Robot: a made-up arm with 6 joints. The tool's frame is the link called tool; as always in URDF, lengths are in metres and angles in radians. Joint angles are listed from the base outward.
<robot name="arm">
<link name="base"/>
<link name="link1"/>
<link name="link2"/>
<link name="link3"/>
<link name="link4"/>
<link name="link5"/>
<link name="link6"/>
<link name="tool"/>
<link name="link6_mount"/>
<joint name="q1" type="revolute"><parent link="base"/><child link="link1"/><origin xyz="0.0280 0.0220 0.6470" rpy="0.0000 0.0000 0.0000"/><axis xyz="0 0 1"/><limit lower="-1.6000" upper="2.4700"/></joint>
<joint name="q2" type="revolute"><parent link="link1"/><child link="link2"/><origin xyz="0.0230 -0.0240 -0.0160" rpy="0.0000 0.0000 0.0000"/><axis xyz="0.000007 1 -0.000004"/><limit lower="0.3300" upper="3.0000"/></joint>
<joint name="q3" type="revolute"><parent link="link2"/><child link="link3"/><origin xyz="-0.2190 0.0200 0.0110" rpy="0.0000 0.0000 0.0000"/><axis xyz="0.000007 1 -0.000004"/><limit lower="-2.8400" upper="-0.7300"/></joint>
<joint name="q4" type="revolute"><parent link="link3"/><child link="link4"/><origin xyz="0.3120 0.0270 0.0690" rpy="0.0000 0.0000 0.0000"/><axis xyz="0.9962 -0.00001 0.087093"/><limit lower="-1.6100" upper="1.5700"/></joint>
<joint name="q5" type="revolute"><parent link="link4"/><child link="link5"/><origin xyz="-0.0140 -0.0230 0.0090" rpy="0.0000 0.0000 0.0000"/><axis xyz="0.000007 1 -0.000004"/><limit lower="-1.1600" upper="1.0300"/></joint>
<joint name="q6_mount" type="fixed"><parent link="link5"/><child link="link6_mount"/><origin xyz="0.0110 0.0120 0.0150" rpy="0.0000 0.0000 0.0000"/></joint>
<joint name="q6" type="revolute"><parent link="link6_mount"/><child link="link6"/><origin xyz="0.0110 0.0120 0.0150" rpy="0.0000 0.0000 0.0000"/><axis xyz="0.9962 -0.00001 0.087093"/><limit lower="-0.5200" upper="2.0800"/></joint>
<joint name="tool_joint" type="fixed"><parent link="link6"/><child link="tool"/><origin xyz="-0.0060 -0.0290 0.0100" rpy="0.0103 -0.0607 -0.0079"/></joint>
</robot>
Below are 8 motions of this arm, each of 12 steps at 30 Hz.
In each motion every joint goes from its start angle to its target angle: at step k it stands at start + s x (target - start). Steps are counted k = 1, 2, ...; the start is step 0. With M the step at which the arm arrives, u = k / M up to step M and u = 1 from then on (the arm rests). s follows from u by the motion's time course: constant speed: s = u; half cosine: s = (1 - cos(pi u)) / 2; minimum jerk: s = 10 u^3 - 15 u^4 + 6 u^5.
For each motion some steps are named. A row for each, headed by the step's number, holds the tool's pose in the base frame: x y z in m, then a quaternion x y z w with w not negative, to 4 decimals.
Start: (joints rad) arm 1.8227 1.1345 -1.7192 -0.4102 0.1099 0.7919
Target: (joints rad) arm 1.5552 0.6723 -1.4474 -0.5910 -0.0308 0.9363
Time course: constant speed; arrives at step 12
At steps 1, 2, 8, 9, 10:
1: -0.0110 0.1535 1.0932 0.3382 -0.0236 0.7594 0.5553
2: -0.0061 0.1424 1.0928 0.3459 -0.0373 0.7529 0.5587
8: 0.0118 0.0766 1.0823 0.3830 -0.1226 0.7131 0.5742
9: 0.0129 0.0659 1.0794 0.3876 -0.1372 0.7065 0.5761
10: 0.0136 0.0555 1.0762 0.3917 -0.1519 0.6998 0.5777

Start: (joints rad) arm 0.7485 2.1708 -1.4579 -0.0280 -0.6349 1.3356
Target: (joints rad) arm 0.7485 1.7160 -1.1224 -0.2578 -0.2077 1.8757
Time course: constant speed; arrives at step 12
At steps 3, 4, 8, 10, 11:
3: 0.3386 0.3274 0.6915 0.5824 0.2857 0.2777 0.7085
4: 0.3331 0.3244 0.6974 0.5875 0.3004 0.2680 0.7020
8: 0.3097 0.3109 0.7185 0.6062 0.3519 0.2218 0.6779
10: 0.2972 0.3033 0.7275 0.6152 0.3727 0.1947 0.6669
11: 0.2909 0.2993 0.7316 0.6196 0.3818 0.1803 0.6617

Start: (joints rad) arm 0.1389 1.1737 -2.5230 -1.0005 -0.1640 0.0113
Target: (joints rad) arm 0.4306 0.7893 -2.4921 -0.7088 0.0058 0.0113
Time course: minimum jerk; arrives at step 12
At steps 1, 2, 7, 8, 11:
1: -0.0802 0.0579 1.1632 -0.3273 -0.6510 -0.2416 0.6408
2: -0.0864 0.0555 1.1620 -0.3188 -0.6553 -0.2394 0.6416
7: -0.1994 -0.0142 1.1225 -0.1425 -0.7259 -0.1793 0.6486
8: -0.2199 -0.0345 1.1101 -0.1034 -0.7375 -0.1625 0.6473
11: -0.2468 -0.0673 1.0894 -0.0453 -0.7522 -0.1353 0.6433

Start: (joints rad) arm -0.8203 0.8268 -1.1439 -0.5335 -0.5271 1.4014
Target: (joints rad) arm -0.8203 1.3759 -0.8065 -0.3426 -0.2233 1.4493
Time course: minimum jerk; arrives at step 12
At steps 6, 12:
6: 0.2170 -0.1537 0.8824 0.3999 -0.2615 -0.2137 0.8521
12: 0.2475 -0.1902 0.7516 0.5465 -0.0771 -0.3663 0.7491

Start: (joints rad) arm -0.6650 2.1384 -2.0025 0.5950 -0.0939 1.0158
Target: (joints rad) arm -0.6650 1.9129 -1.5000 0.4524 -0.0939 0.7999
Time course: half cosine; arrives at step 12
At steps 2, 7, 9, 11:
2: 0.3942 -0.2756 0.8361 0.6729 -0.2433 -0.2351 0.6578
7: 0.3741 -0.2635 0.8039 0.6212 -0.1593 -0.3038 0.7046
9: 0.3644 -0.2571 0.7905 0.5988 -0.1226 -0.3266 0.7209
11: 0.3584 -0.2530 0.7826 0.5855 -0.1006 -0.3386 0.7297

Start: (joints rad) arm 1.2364 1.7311 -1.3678 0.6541 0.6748 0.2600
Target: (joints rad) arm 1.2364 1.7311 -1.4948 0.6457 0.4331 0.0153
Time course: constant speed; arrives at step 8
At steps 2, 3, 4, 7, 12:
2: 0.1769 0.4019 0.8063 0.0885 0.5671 0.4904 0.6558
3: 0.1781 0.4025 0.8132 0.0905 0.5438 0.5036 0.6652
4: 0.1793 0.4029 0.8202 0.0924 0.5200 0.5159 0.6745
7: 0.1822 0.4029 0.8414 0.0969 0.4460 0.5477 0.7012
12: 0.1829 0.4025 0.8485 0.0981 0.4207 0.5565 0.7098

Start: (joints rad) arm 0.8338 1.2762 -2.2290 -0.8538 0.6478 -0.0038
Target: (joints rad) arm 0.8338 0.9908 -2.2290 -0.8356 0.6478 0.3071
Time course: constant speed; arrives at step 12
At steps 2, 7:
2: 0.0405 0.0734 1.1812 -0.1362 -0.2756 0.0748 0.9486
7: -0.0008 0.0231 1.1775 -0.0346 -0.3105 0.0821 0.9464

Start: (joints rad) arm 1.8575 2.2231 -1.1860 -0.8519 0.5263 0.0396
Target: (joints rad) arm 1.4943 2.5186 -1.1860 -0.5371 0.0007 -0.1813
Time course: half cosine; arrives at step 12
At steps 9, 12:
9: 0.0082 0.4342 0.4889 -0.6125 0.1964 0.6519 0.4016
12: 0.0307 0.4291 0.4759 -0.5883 0.2131 0.6566 0.4212

